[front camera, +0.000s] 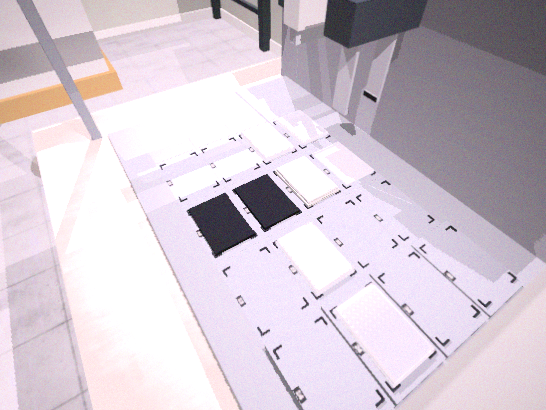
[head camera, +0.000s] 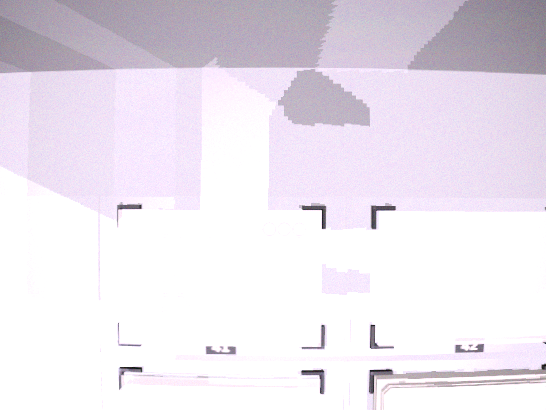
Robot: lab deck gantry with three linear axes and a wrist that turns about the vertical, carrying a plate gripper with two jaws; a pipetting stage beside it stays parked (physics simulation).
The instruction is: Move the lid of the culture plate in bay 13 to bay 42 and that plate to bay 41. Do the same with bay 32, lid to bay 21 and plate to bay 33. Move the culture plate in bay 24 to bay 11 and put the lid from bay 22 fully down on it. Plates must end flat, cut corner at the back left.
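Pixels of known places: gripper, fingertip midpoint: (front camera: 355,104); robot's base, link origin: (front camera: 161,166).
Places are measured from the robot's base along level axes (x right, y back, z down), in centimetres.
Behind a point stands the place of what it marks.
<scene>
The pale culture plate (front camera: 302,127) {y -7.4, x -36.1, z -1.4 cm} (head camera: 284,229) {y -10.4, x -39.6, z -1.4 cm} lies in bay 41, very bright, with a few faint well rings showing. A flat pale lid (front camera: 346,162) {y -23.5, x -37.1, z -0.8 cm} (head camera: 460,280) {y -21.6, x -36.3, z -0.8 cm} lies in bay 42. The plate in bay 32 (front camera: 307,180) {y -23.8, x -25.2, z -1.5 cm} (head camera: 465,399) {y -21.9, x -28.9, z -1.4 cm} is white with layered edges, its lid seemingly on. The plate in bay 24 (front camera: 385,332) {y -56.3, x -14.8, z -2.9 cm} lies flat and shows faint wells. A dark flat piece (front camera: 267,201) {y -23.6, x -14.9, z -0.8 cm} covers bay 22. My gripper (front camera: 354,120) is open and empty, above the back right of the deck near bays 41 and 42. Cut corners are too bright to tell.
Another dark piece (front camera: 222,225) {y -24.1, x -4.1, z -0.8 cm} lies in bay 12. White pieces lie in bay 23 (front camera: 317,257) {y -40.2, x -14.9, z -1.4 cm} and bay 31 (front camera: 267,142) {y -7.7, x -25.0, z -1.4 cm} (head camera: 220,397) {y -6.6, x -29.1, z -1.4 cm}. Black corner marks outline the bays. A grey post (front camera: 62,70) {y 20.7, x 10.1, z -17.7 cm} stands at the back left.
</scene>
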